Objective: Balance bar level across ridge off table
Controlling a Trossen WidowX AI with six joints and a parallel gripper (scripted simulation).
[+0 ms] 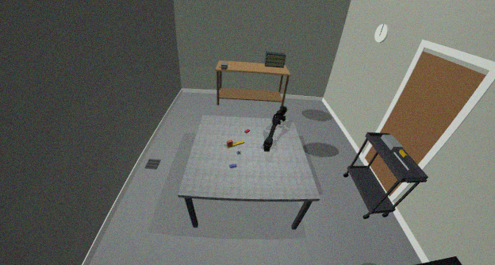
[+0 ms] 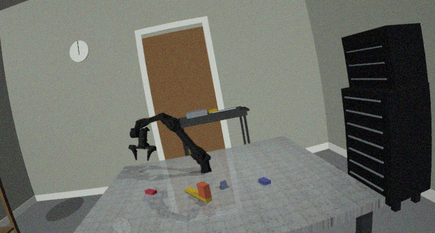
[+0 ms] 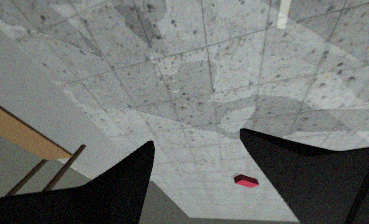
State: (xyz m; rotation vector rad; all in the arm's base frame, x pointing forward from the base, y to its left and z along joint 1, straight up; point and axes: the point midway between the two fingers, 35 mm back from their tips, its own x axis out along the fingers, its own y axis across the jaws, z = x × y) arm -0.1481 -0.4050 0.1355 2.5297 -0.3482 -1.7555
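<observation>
Right now the small red block is 36 cm ahead of my gripper tip, 10 cm below it and 9 cm to the left of it. Round my gripper tip: small blue block: 69 cm to the left, 51 cm ahead, 10 cm below.
</observation>
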